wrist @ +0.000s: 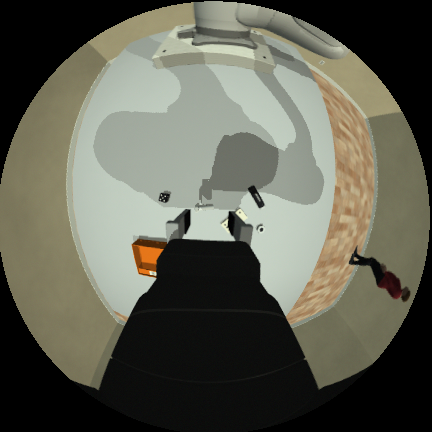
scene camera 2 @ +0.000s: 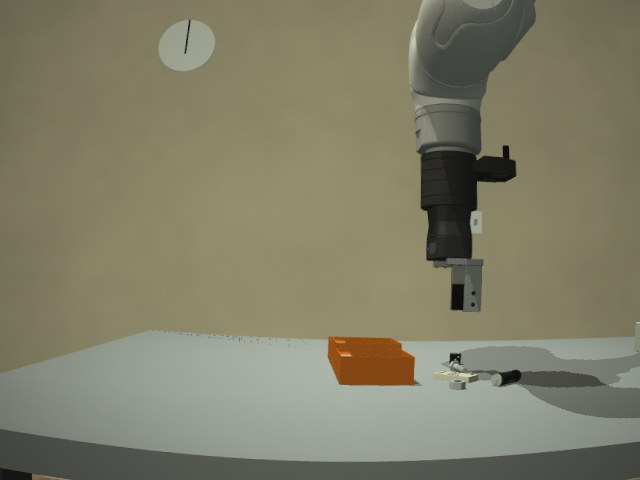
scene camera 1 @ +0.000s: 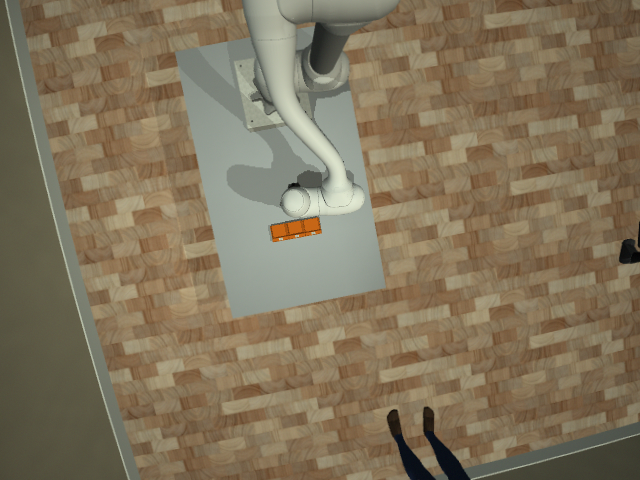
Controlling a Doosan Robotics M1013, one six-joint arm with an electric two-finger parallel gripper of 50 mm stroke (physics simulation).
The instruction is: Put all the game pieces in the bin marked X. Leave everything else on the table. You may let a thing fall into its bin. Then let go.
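Places are measured from the arm's base along level axes (x back, y left, z down), in metres.
Pixels of known places: gripper, fingertip midpoint: point(wrist: 208, 217) point(scene camera 2: 464, 310).
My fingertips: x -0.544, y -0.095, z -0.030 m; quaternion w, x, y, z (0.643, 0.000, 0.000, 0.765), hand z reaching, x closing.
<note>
Behind a point stands the place of what it marks.
The black die with white dots point(scene camera 2: 454, 357) @(z 0.042, x -0.516, y -0.174 m) point(wrist: 164, 196) @(z 0.037, x -0.510, y -0.176 m) lies on the table, left of the fingers in the wrist view. The cream domino point(scene camera 2: 450, 375) @(z 0.046, x -0.587, y -0.043 m) point(wrist: 241, 214) @(z 0.046, x -0.566, y -0.033 m) lies flat, partly hidden behind the right finger in the wrist view. The bin marked X point(scene camera 1: 279, 230) @(z 0.045, x -0.632, y -0.240 m) point(wrist: 149, 256) @(z 0.046, x -0.641, y -0.253 m) is the left compartment of the orange bin row; my gripper body hides the rest of the row in the wrist view. My gripper point(scene camera 2: 465, 309) @(z -0.030, x -0.544, y -0.095 m) point(wrist: 208, 217) @(z -0.030, x -0.544, y -0.095 m) is open and empty, pointing down high above the table. The arm hides it in scene camera 1.
A light bolt point(scene camera 2: 457, 366) @(z 0.045, x -0.546, y -0.105 m) point(wrist: 204, 206) @(z 0.044, x -0.541, y -0.103 m) lies between die and domino. A black cylinder point(scene camera 2: 506, 377) @(z 0.043, x -0.541, y 0.012 m) point(wrist: 256, 196) @(z 0.039, x -0.532, y -0.001 m) and a grey nut point(scene camera 2: 457, 384) @(z 0.047, x -0.607, y 0.016 m) point(wrist: 260, 228) @(z 0.044, x -0.601, y 0.008 m) lie to the right in the wrist view. The robot's base plate point(scene camera 1: 240, 77) @(z -0.007, x 0.120, y -0.140 m) point(wrist: 215, 59) @(z 0.035, x -0.143, y -0.034 m) stands at the table's back.
</note>
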